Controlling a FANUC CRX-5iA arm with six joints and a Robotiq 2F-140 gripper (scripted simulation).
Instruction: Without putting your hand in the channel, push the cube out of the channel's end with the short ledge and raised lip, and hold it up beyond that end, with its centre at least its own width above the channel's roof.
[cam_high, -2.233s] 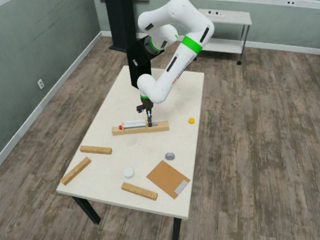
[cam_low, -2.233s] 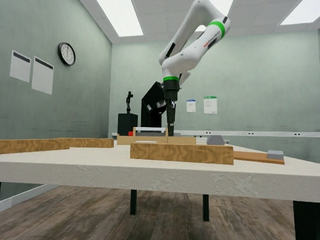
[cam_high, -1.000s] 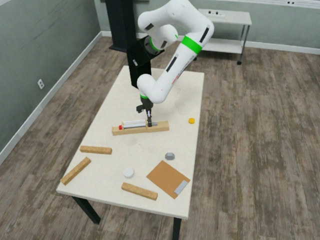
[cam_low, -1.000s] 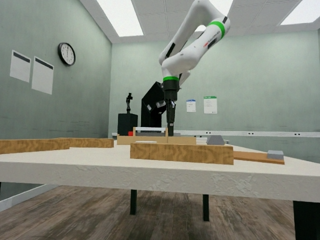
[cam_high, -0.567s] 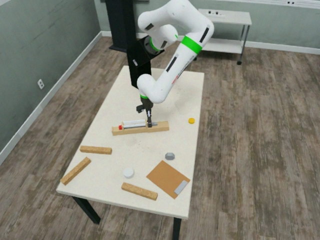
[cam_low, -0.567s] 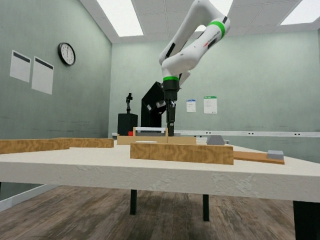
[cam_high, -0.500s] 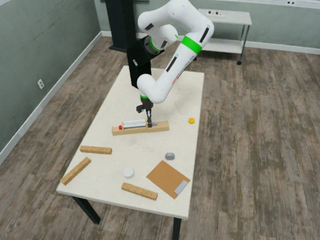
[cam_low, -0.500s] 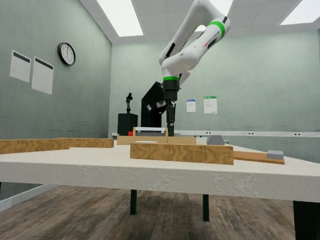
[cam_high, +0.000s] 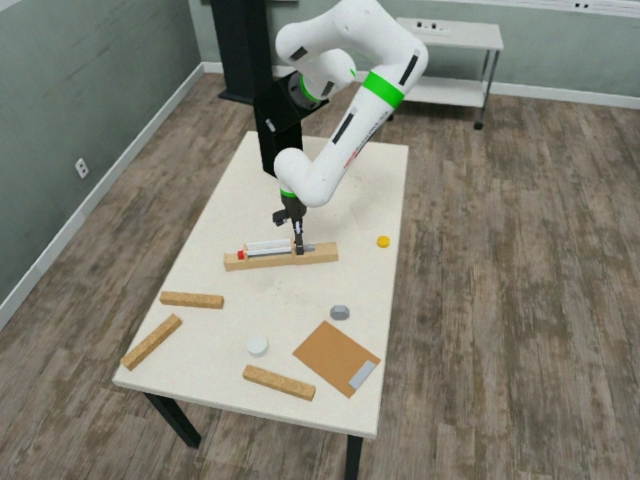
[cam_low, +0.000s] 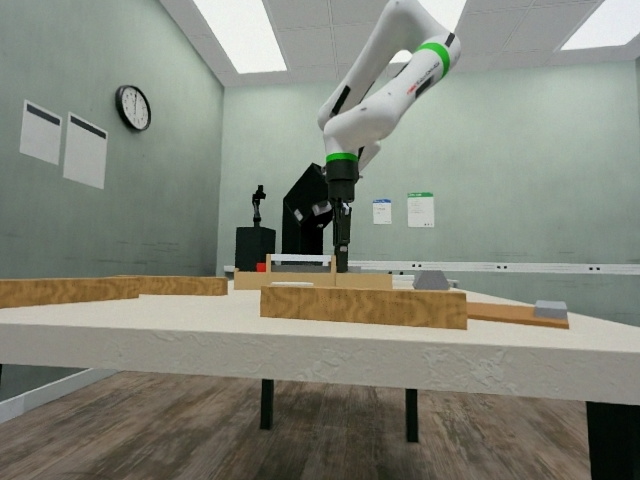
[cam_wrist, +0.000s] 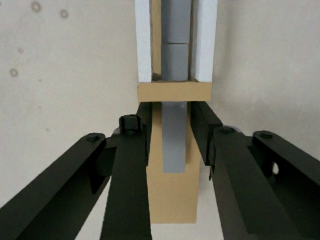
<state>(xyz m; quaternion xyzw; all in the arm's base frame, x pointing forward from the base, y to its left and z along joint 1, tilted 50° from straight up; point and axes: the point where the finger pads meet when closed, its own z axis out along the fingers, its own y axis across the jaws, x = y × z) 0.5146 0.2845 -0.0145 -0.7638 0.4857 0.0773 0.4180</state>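
Right now my hand is 3 cm above the flat grey stick. Round my hand: channel (9 cm to the right, 6 cm ahead, 3 cm below); then red cube (18 cm to the right, 12 cm ahead, 3 cm below); then grey hexagonal piece (24 cm to the left, 18 cm ahead, 6 cm below).
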